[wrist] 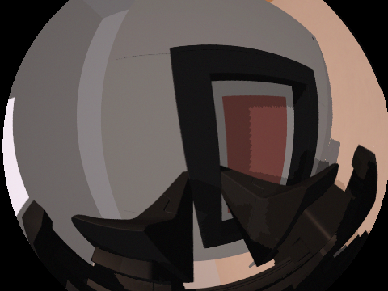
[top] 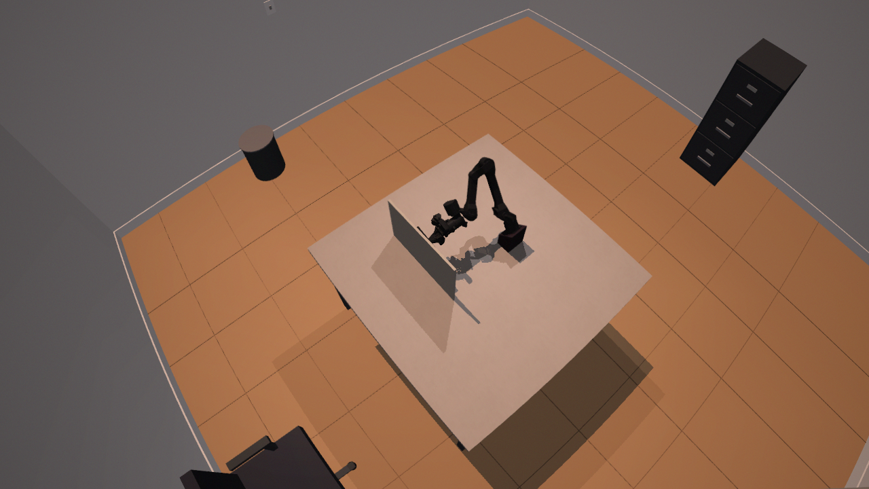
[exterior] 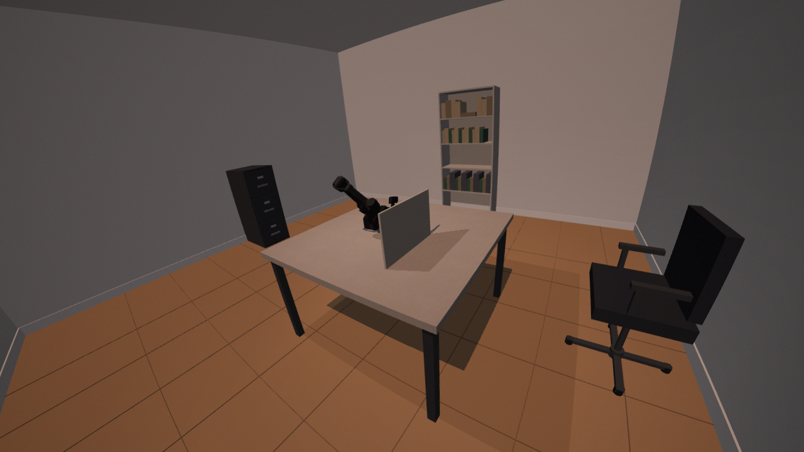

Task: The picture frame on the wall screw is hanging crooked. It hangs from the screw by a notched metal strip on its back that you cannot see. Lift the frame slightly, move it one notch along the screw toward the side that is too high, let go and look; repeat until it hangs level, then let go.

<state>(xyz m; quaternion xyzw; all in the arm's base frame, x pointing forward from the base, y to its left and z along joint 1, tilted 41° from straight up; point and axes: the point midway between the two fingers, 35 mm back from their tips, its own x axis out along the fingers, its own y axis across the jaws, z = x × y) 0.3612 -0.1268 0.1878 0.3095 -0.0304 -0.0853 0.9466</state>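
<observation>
My gripper tip is 50 mm above the picture frame, 10 mm to the left of it and 10 mm short of it. Round my gripper tip: grey wall panel 60 mm below, 20 mm ahead, 10 mm to the right.
</observation>
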